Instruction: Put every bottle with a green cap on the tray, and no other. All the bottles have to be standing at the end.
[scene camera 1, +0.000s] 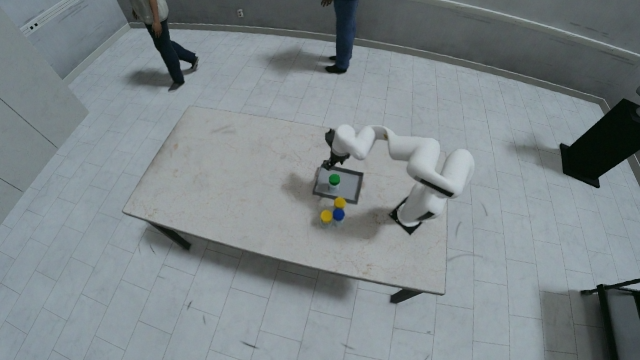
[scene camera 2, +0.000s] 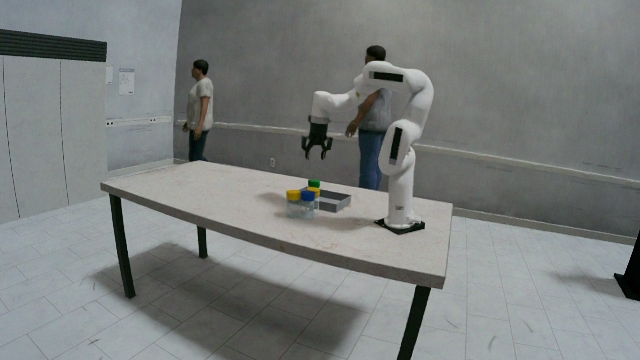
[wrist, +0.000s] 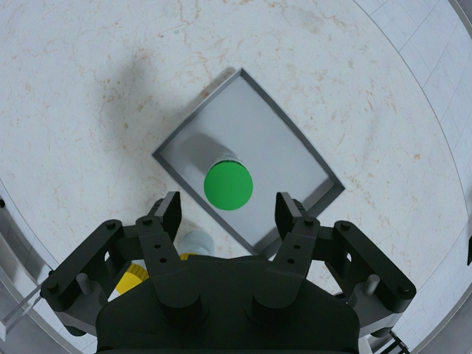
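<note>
A green-capped bottle (scene camera 1: 334, 180) (scene camera 2: 314, 183) (wrist: 228, 185) stands upright inside the grey tray (scene camera 1: 351, 186) (scene camera 2: 336, 204) (wrist: 280, 150). In front of the tray, outside it, three bottles stand upright close together: a yellow-capped bottle (scene camera 1: 340, 202) (scene camera 2: 313, 191) (wrist: 196, 243) nearest the tray, another yellow-capped bottle (scene camera 1: 326, 216) (scene camera 2: 293, 195) (wrist: 132, 280), and a blue-capped bottle (scene camera 1: 338, 214) (scene camera 2: 307, 195). The blue cap does not show in the wrist view. My gripper (scene camera 1: 328, 165) (scene camera 2: 315, 157) (wrist: 227, 204) is open and empty, high above the tray and the green-capped bottle, pointing down.
The bottles and tray stand on a pale stone table (scene camera 1: 225, 165) (scene camera 2: 225, 205) (wrist: 380, 150). The arm's base (scene camera 1: 411, 220) (scene camera 2: 400, 224) is bolted to the table right of the bottles. Two people stand on the floor behind the table.
</note>
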